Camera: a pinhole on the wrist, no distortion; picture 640 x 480 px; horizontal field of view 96.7 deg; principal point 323.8 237.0 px. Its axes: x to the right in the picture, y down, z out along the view. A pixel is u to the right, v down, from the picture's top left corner.
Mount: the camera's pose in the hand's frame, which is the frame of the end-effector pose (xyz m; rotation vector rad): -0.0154 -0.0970 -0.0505 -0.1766 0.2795 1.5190
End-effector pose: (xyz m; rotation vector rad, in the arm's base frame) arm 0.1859 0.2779 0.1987 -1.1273 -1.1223 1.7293
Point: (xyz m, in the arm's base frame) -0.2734 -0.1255 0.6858
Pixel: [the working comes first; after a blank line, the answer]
In the camera's frame: -0.3755 0.3697 0.5893

142 416
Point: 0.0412 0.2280 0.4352
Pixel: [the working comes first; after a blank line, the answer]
In the camera's frame: -0.1604 0.0575 0.2111

108 314
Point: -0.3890 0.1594 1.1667
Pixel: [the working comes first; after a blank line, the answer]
In the camera's frame: -0.9147 0.1826 0.5856

outside the picture
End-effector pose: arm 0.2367 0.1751 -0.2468 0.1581 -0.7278 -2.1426
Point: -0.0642 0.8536 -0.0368
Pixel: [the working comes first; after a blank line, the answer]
In the camera's frame: -0.4921 0.3023 0.4931

40 411
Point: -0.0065 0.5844 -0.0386
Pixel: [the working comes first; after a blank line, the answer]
In the camera's frame: -0.2875 0.1345 0.4173

128 329
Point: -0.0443 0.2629 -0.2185
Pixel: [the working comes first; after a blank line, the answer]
In the camera's frame: -0.1744 -0.1237 0.1771

44 38
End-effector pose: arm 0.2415 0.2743 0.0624 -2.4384 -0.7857 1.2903
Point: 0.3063 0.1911 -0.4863
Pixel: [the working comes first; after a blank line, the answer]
In the camera's frame: 0.3475 -0.3274 0.4483

544 29
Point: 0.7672 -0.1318 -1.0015
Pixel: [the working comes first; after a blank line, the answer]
In the camera's frame: 1.0150 -0.6714 0.5831

outside the picture
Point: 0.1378 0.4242 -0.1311
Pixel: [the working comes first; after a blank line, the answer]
In the camera's frame: -0.0353 -0.1693 0.2548

284 48
